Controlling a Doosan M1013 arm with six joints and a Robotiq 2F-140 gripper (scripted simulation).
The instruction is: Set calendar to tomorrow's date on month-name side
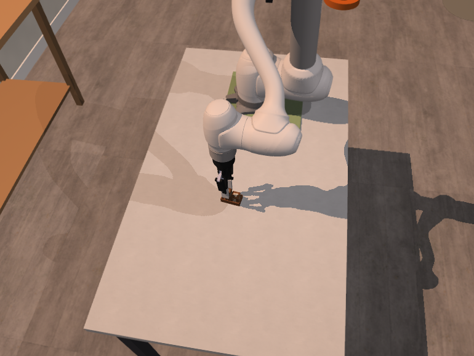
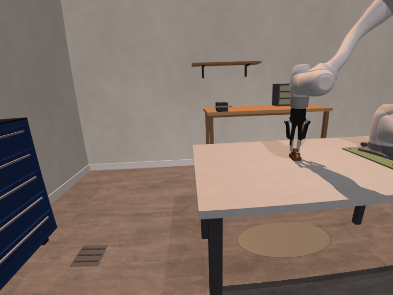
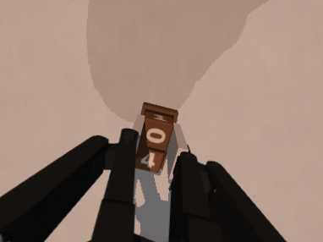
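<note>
Right now the brown digit cube is 30 mm below my hand. Also, from my hand: tray 60 mm below, 20 mm to the left.
</note>
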